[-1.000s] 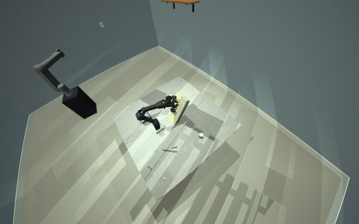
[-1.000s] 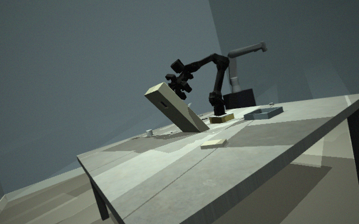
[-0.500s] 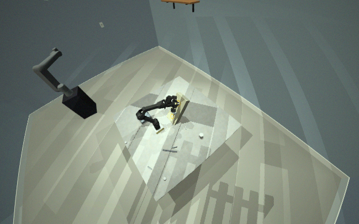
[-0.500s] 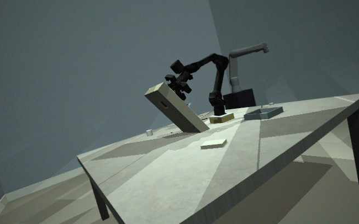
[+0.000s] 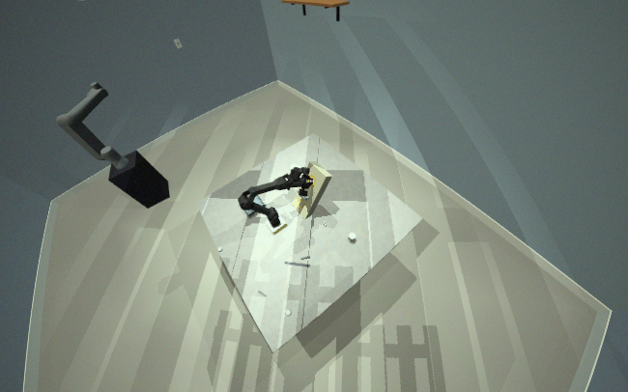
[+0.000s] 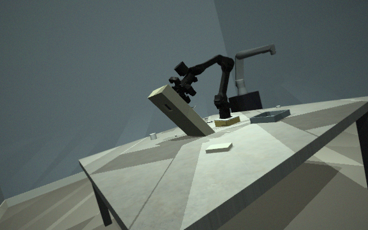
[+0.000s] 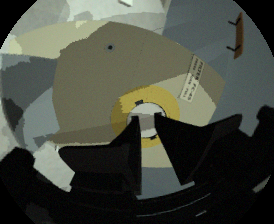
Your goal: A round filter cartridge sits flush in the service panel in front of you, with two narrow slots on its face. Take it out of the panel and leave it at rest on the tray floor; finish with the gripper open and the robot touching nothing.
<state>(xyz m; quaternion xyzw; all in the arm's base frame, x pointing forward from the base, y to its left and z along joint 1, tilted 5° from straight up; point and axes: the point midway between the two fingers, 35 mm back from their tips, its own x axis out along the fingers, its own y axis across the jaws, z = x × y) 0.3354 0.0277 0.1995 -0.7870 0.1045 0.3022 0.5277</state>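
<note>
Right now the round filter cartridge is 10 mm below my gripper tip and 10 mm ahead of it. The rest, counted from my gripper tip: beige block: 370 mm to the left, 220 mm below, 10 mm ahead; then small white cylinder: 410 mm to the right, 210 mm below, 40 mm ahead; then service panel: 80 mm below, 40 mm behind.
</note>
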